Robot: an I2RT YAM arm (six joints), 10 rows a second.
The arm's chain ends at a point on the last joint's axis. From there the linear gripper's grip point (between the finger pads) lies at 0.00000 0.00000 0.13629 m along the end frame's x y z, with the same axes.
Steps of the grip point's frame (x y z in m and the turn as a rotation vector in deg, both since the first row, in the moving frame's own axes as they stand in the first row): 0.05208, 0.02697, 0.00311, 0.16, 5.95, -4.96; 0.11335, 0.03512, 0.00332, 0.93, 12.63, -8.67; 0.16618, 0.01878, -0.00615, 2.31, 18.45, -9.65; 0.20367, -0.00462, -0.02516, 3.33, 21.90, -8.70; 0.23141, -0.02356, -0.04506, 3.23, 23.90, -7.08; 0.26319, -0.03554, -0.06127, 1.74, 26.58, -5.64; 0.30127, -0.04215, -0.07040, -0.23, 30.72, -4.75; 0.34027, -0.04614, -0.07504, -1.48, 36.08, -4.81; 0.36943, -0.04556, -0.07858, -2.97, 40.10, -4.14; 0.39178, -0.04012, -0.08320, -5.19, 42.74, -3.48; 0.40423, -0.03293, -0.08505, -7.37, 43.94, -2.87; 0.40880, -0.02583, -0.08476, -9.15, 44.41, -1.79
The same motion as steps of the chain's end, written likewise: 0.03799, 0.02796, 0.00384, 0.16, 5.95, -4.96; 0.08383, 0.03957, 0.00663, 0.93, 12.63, -8.67; 0.12372, 0.02781, 0.00095, 2.31, 18.45, -9.65; 0.15365, 0.00697, -0.01512, 3.33, 21.90, -8.70; 0.17683, -0.01266, -0.03318, 3.23, 23.90, -7.08; 0.20252, -0.02850, -0.04682, 1.74, 26.58, -5.64; 0.23171, -0.03972, -0.05128, -0.23, 30.72, -4.75; 0.25997, -0.04595, -0.04887, -1.48, 36.08, -4.81; 0.28152, -0.04875, -0.04639, -2.97, 40.10, -4.14; 0.29912, -0.04838, -0.04651, -5.19, 42.74, -3.48; 0.30955, -0.04625, -0.04589, -7.37, 43.94, -2.87; 0.31354, -0.04382, -0.04427, -9.15, 44.41, -1.79
